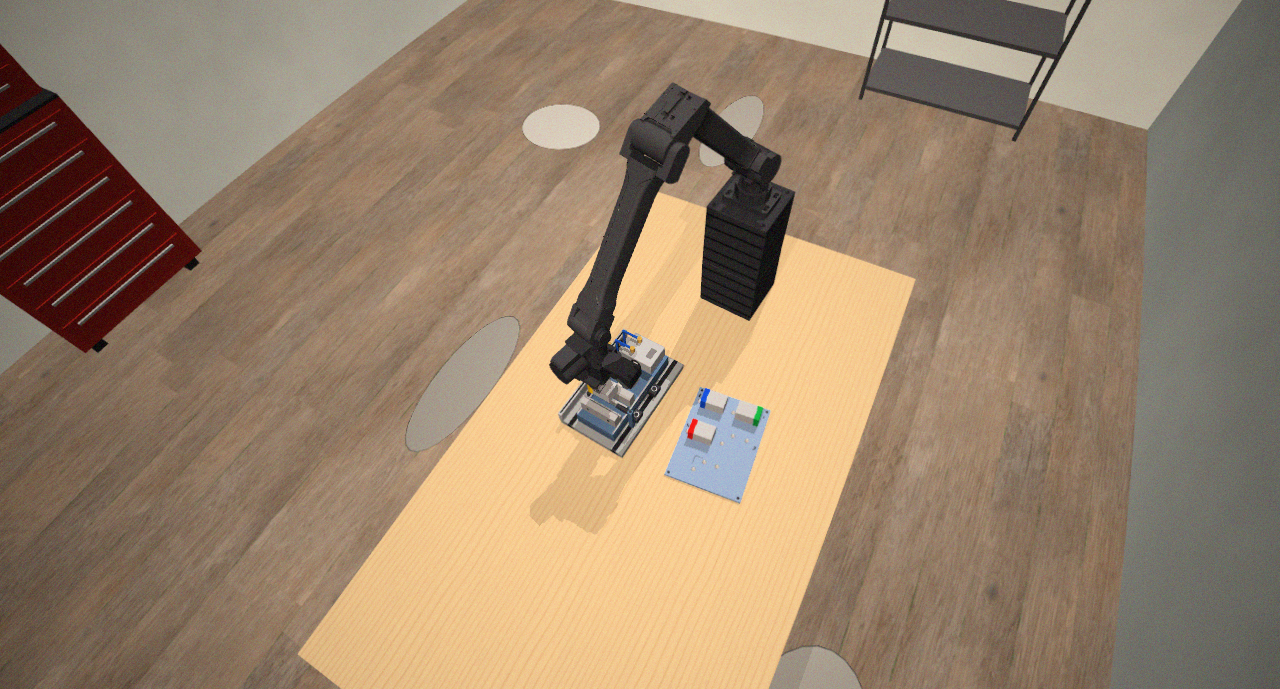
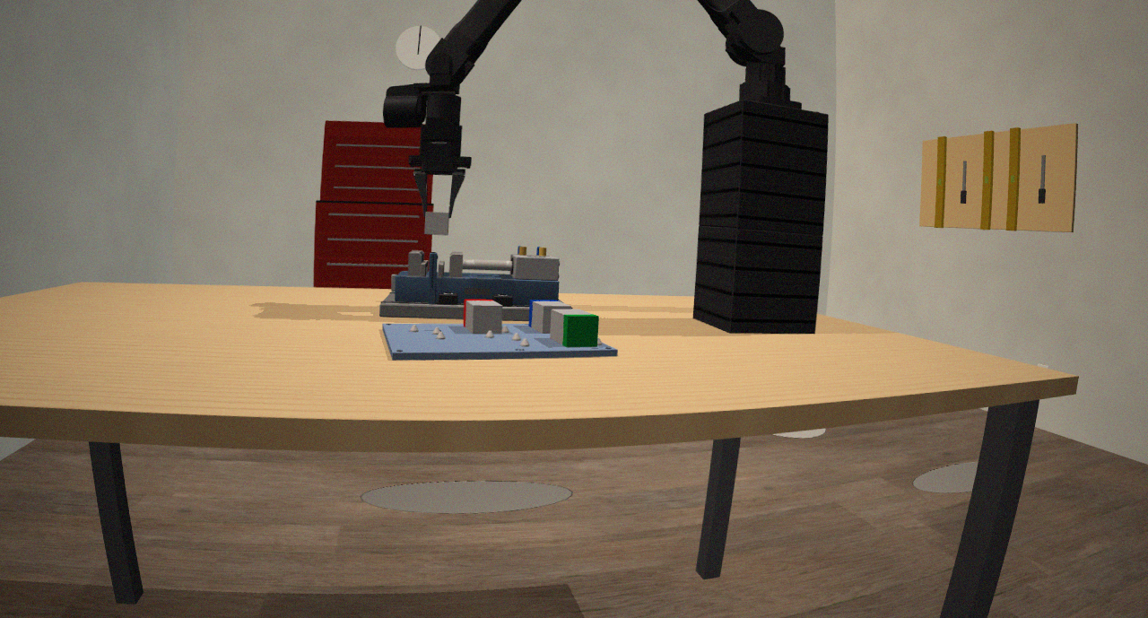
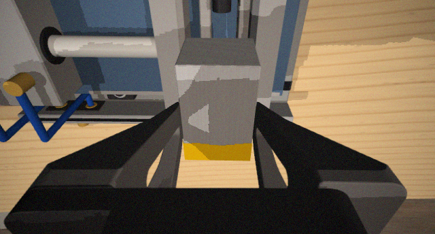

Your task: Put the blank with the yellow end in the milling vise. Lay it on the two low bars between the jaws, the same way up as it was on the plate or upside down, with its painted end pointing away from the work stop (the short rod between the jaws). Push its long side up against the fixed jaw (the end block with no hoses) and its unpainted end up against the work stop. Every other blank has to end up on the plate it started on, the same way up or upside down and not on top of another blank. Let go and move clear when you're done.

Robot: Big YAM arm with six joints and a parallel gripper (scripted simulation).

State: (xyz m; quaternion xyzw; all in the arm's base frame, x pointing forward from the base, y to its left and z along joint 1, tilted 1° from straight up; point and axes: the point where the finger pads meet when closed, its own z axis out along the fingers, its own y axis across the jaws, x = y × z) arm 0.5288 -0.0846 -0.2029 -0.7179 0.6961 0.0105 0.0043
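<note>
The yellow-ended blank lies 20 mm below my hand. Also, from my hand: work stop rod: 70 mm below, 50 mm to the left; then fixed jaw: 80 mm below, 30 mm ahead, 10 mm to the left; then moving jaw: 80 mm below, 30 mm behind, 10 mm to the left.
</note>
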